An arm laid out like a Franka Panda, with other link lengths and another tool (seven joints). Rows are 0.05 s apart.
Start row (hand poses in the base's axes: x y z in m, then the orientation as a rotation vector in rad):
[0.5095, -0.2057, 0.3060, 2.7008, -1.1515, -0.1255]
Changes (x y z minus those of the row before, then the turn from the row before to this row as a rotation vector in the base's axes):
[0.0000, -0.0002, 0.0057, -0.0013, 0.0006, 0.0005]
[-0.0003, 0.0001, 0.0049, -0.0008, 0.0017, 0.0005]
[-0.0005, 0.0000, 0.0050, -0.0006, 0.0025, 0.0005]
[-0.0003, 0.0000, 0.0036, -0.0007, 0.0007, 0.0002]
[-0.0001, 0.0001, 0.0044, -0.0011, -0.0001, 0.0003]
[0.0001, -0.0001, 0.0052, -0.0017, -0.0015, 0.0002]
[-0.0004, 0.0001, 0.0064, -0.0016, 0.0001, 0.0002]
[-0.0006, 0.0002, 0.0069, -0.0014, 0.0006, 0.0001]
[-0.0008, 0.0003, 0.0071, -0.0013, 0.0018, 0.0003]
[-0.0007, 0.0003, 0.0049, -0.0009, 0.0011, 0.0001]
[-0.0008, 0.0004, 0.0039, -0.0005, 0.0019, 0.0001]
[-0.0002, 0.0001, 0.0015, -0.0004, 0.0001, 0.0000]
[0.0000, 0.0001, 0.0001, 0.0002, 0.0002, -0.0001]
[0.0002, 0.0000, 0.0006, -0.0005, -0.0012, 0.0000]
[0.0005, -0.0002, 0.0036, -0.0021, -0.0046, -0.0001]
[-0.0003, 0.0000, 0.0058, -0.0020, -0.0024, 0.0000]
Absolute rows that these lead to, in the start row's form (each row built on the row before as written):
[0.5095, -0.2059, 0.3117, 2.6997, -1.1503, -0.1254]
[0.5092, -0.2058, 0.3166, 2.6986, -1.1489, -0.1271]
[0.5087, -0.2058, 0.3216, 2.6974, -1.1474, -0.1300]
[0.5084, -0.2058, 0.3252, 2.6966, -1.1468, -0.1305]
[0.5083, -0.2057, 0.3296, 2.6958, -1.1462, -0.1297]
[0.5084, -0.2058, 0.3348, 2.6950, -1.1459, -0.1266]
[0.5080, -0.2057, 0.3412, 2.6937, -1.1452, -0.1257]
[0.5074, -0.2055, 0.3481, 2.6923, -1.1446, -0.1256]
[0.5066, -0.2052, 0.3552, 2.6907, -1.1434, -0.1272]
[0.5059, -0.2049, 0.3601, 2.6896, -1.1427, -0.1281]
[0.5051, -0.2045, 0.3640, 2.6885, -1.1419, -0.1303]
[0.5049, -0.2044, 0.3655, 2.6881, -1.1418, -0.1302]
[0.5049, -0.2043, 0.3656, 2.6881, -1.1419, -0.1306]
[0.5051, -0.2043, 0.3662, 2.6881, -1.1421, -0.1287]
[0.5056, -0.2045, 0.3698, 2.6879, -1.1431, -0.1213]
[0.5053, -0.2045, 0.3756, 2.6870, -1.1433, -0.1169]

